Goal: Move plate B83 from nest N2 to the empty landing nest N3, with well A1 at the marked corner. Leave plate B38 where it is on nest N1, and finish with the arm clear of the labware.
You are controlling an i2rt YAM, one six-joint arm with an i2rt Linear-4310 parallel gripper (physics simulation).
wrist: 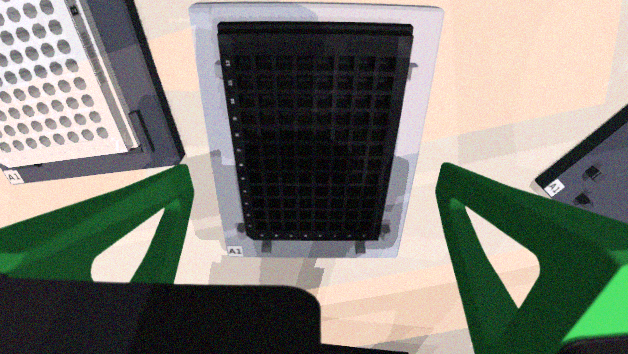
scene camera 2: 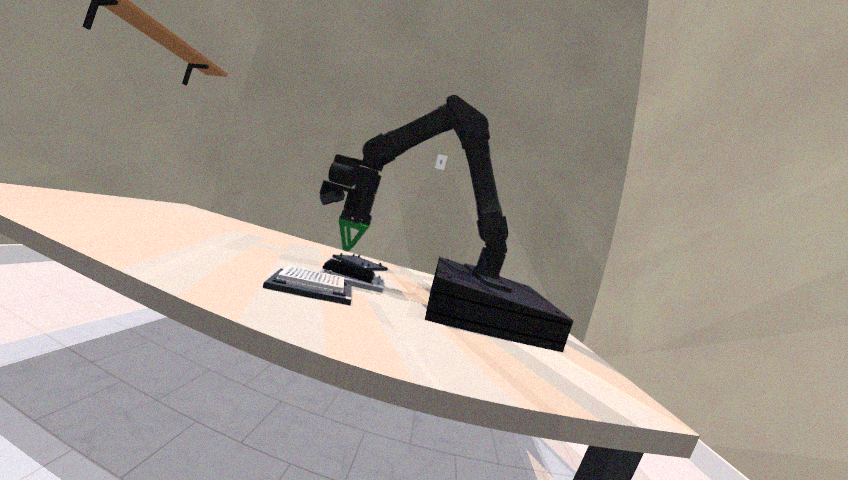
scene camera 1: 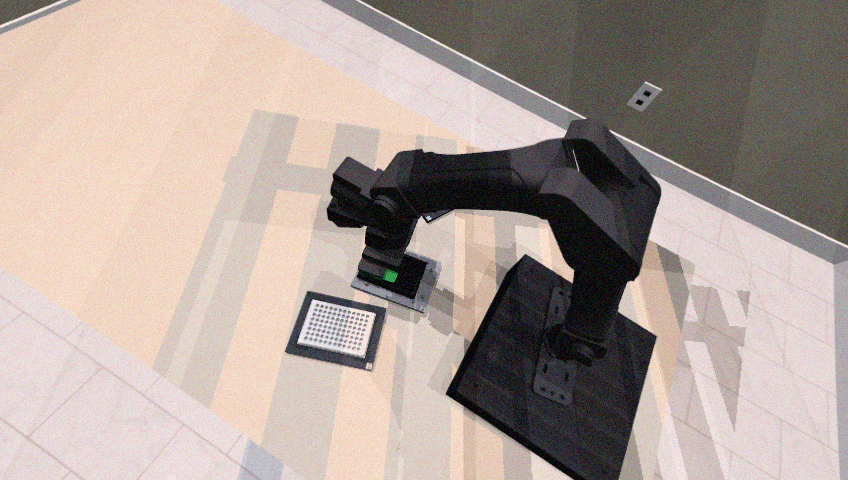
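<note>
A black 96-well plate lies flat on a light grey nest. In the wrist view its column 12 is at the top, and its lower left corner faces the A1 mark. A white plate sits on a dark nest. My gripper is open above the black plate, its green fingers apart from both long sides. Another dark nest is partly hidden or cropped; pegs show on its bare part. I cannot read plate or nest names.
The white plate's nest stands close beside the light grey nest, and the other dark nest is on its opposite side. The arm's black base block stands on the table. A wooden shelf is on the wall.
</note>
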